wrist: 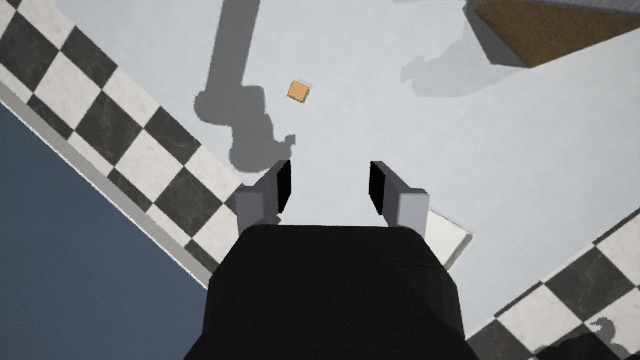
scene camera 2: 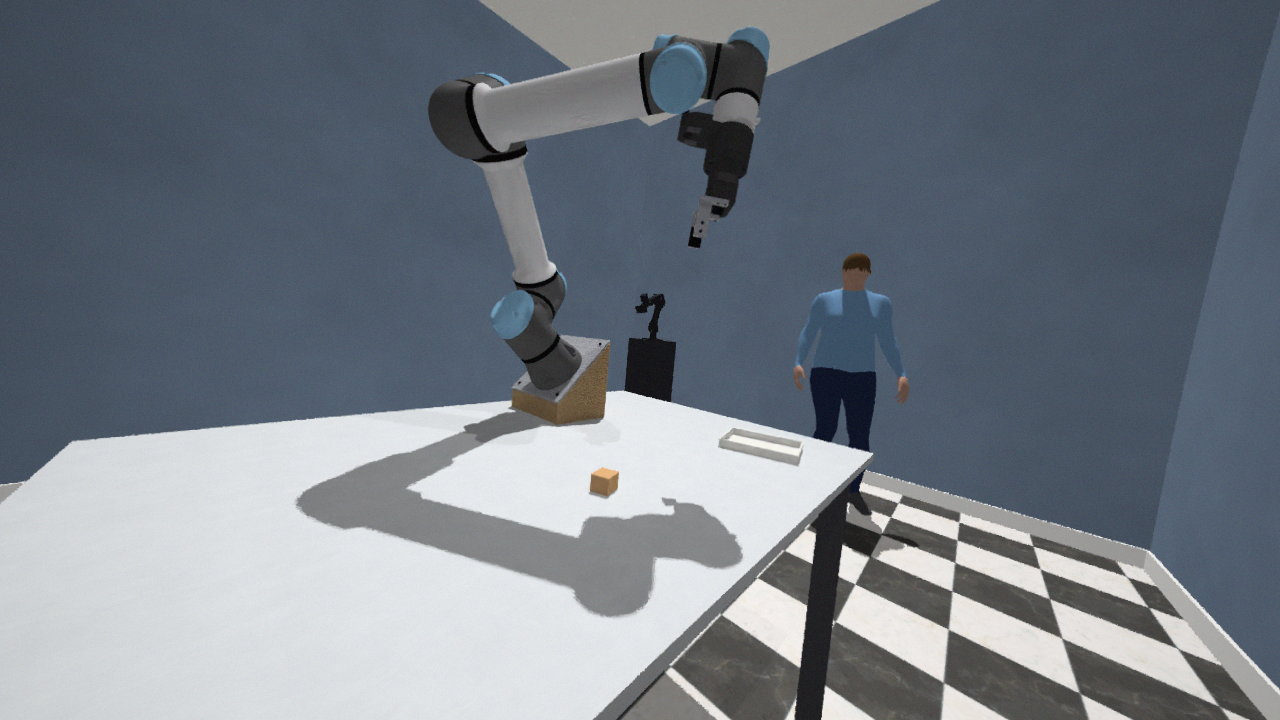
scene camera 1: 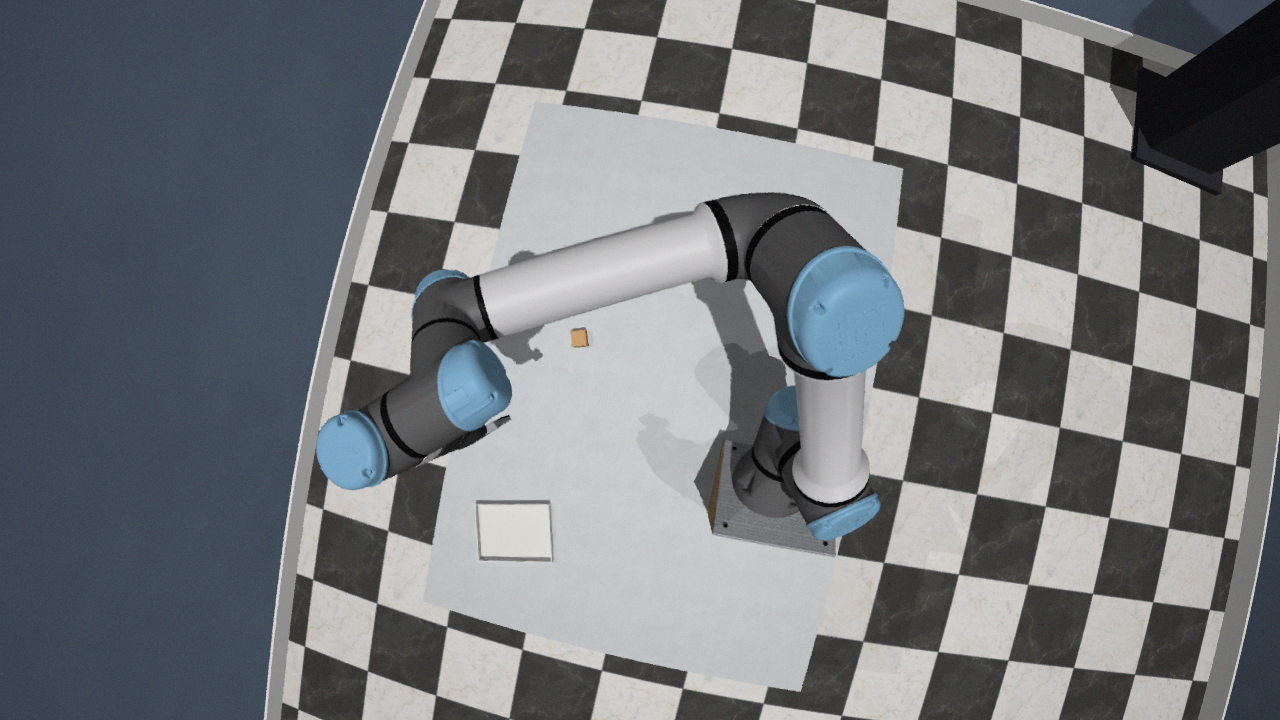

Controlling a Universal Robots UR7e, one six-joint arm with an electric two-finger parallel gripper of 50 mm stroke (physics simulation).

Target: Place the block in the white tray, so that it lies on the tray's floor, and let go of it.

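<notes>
The small orange block sits on the white table, apart from the tray. The shallow white tray lies near the table's edge. In the wrist view part of the tray shows behind the right finger; the rest is hidden. My gripper is open and empty, high above the table. In the wrist view the block is ahead of the fingers, a little left of the middle. In scene camera 1 the gripper is mostly hidden under the wrist.
The robot's base stands on a wedge block on the table. The arm's shadow falls beside the block. A person stands beyond the table, and a black pedestal with a small dark arm stands behind it.
</notes>
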